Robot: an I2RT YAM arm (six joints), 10 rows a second.
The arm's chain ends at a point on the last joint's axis. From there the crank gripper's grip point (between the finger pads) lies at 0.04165 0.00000 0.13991 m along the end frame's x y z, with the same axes.
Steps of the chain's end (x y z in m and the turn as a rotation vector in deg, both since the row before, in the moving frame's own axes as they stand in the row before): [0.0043, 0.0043, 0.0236, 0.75, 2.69, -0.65]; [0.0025, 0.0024, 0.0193, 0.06, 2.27, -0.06]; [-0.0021, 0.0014, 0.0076, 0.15, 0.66, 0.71]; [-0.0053, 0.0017, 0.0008, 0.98, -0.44, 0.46]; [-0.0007, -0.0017, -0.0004, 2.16, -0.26, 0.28]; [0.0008, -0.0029, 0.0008, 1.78, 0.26, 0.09]
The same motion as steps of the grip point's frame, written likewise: [0.0108, 0.0020, 0.0215, 0.75, 2.69, -0.65]; [0.0080, 0.0022, 0.0175, 0.06, 2.27, -0.06]; [-0.0005, 0.0016, 0.0071, 0.15, 0.66, 0.71]; [-0.0064, -0.0004, 0.0011, 0.98, -0.44, 0.46]; [-0.0013, -0.0068, -0.0003, 2.16, -0.26, 0.28]; [0.0014, -0.0072, 0.0005, 1.78, 0.26, 0.09]
